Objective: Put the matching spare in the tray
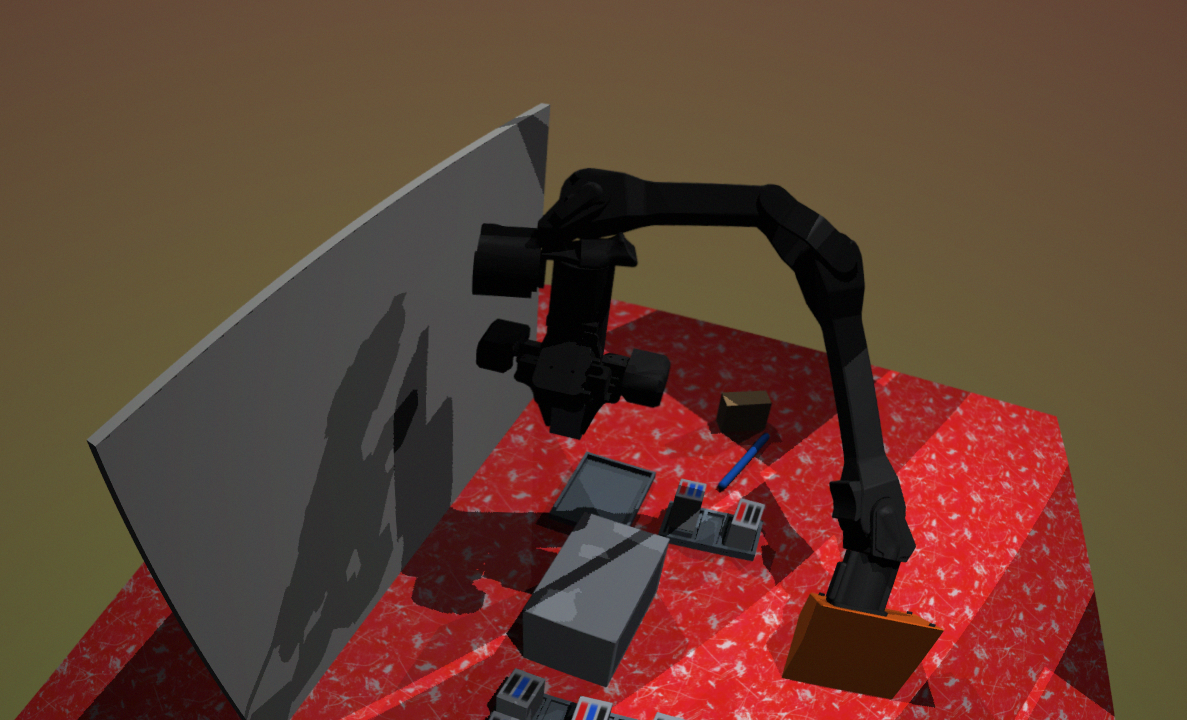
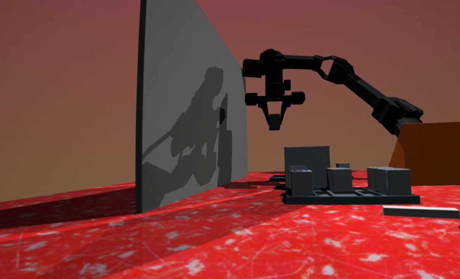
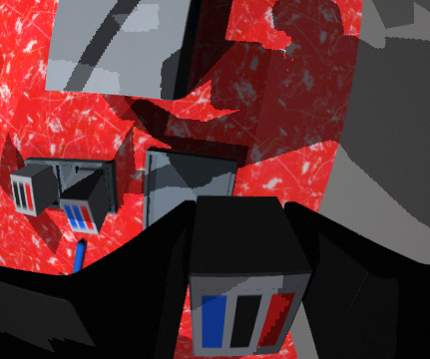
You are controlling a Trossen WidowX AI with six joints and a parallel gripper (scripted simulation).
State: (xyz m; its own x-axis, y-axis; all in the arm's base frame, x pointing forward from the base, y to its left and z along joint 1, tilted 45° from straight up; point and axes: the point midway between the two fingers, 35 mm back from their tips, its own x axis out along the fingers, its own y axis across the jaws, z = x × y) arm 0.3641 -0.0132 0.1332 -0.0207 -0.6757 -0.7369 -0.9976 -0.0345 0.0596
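Now: the tray 30 mm behind my gripper tip, 90 mm to the right of it and 180 mm below it. From my gripper tip the other things lie so: grey panel 160 mm ahead, 100 mm to the left, 50 mm above; dark grey spare 20 mm to the right, 20 mm above; blue pen 190 mm behind, 220 mm to the right, 170 mm below.
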